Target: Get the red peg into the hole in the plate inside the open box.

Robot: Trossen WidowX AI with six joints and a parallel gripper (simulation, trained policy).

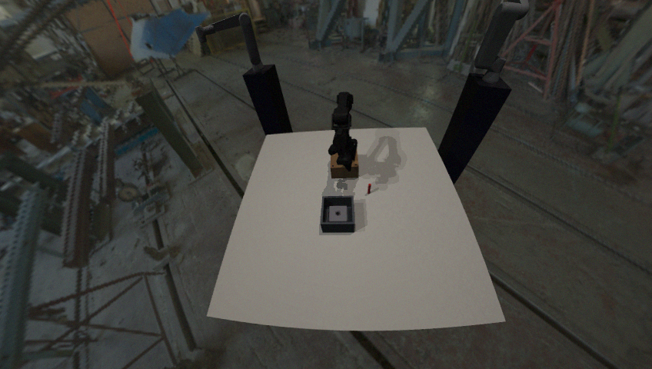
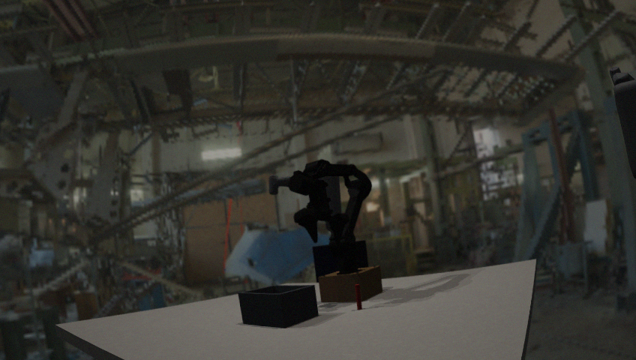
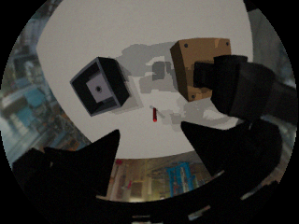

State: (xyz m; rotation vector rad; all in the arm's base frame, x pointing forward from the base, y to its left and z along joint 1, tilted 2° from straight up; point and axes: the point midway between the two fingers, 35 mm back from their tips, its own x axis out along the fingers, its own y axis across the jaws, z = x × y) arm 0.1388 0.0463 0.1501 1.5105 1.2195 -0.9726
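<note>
The red peg is 17 cm below my gripper tip and 10 cm to the left of it. Round my gripper tip: dark box: 19 cm below, 19 cm ahead, 4 cm to the right; grey plate: 19 cm ahead, 17 cm below, 4 cm to the right.
</note>
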